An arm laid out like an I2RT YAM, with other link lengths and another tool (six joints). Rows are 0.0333 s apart.
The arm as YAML. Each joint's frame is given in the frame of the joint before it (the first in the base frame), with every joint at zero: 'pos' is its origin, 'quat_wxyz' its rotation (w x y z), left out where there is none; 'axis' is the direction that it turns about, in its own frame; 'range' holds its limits. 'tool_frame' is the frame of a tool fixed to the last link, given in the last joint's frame.
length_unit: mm
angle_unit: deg
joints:
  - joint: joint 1
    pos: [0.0, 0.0, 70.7]
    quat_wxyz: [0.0, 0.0, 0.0, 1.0]
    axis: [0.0, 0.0, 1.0]
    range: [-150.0, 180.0]
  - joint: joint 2
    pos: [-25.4, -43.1, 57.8]
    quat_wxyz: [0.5, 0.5, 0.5, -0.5]
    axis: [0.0, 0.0, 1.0]
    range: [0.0, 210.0]
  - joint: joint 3
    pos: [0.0, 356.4, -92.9]
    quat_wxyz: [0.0, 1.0, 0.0, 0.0]
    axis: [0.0, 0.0, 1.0]
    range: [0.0, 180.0]
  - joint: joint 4
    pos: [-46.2, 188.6, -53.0]
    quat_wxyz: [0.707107, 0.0, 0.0, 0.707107]
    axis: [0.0, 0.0, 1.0]
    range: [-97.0, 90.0]
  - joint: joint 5
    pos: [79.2, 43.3, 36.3]
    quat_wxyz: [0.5, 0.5, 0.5, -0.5]
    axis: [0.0, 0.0, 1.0]
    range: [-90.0, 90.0]
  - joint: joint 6
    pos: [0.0, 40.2, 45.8]
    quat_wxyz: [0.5, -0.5, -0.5, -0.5]
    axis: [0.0, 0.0, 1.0]
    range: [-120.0, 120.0]
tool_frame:
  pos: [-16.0, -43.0, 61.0]
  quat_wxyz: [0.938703, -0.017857, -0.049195, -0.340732]
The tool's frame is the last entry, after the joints.
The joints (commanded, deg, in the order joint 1, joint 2, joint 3, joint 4, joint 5, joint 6), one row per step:
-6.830 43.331 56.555 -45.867 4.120 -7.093
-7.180 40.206 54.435 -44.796 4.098 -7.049
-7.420 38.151 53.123 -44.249 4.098 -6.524
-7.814 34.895 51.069 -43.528 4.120 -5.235
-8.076 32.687 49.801 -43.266 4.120 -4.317
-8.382 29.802 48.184 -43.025 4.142 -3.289
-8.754 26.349 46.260 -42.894 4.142 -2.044
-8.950 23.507 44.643 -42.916 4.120 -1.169
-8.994 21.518 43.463 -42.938 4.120 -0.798
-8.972 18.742 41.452 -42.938 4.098 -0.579
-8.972 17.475 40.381 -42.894 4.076 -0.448
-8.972 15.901 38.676 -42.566 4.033 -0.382
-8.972 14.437 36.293 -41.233 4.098 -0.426
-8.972 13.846 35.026 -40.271 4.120 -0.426
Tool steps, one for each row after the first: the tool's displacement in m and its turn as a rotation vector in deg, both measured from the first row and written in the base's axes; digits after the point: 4 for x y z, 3 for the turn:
-0.0122 0.0010 -0.0057 -0.205 -2.070 -0.354
-0.0204 0.0015 -0.0100 0.072 -3.442 -0.863
-0.0332 0.0022 -0.0180 0.901 -5.583 -1.910
-0.0418 0.0028 -0.0238 1.526 -6.946 -2.604
-0.0525 0.0036 -0.0317 2.198 -8.639 -3.388
-0.0647 0.0048 -0.0423 3.051 -10.530 -4.290
-0.0738 0.0059 -0.0519 3.666 -11.897 -4.818
-0.0795 0.0067 -0.0590 3.897 -12.751 -4.992
-0.0863 0.0077 -0.0710 4.016 -13.552 -5.010
-0.0889 0.0081 -0.0774 4.115 -13.815 -5.036
-0.0912 0.0086 -0.0866 4.171 -14.024 -5.016
-0.0915 0.0085 -0.0966 4.057 -14.426 -5.033
-0.0909 0.0084 -0.1012 4.016 -14.710 -5.038

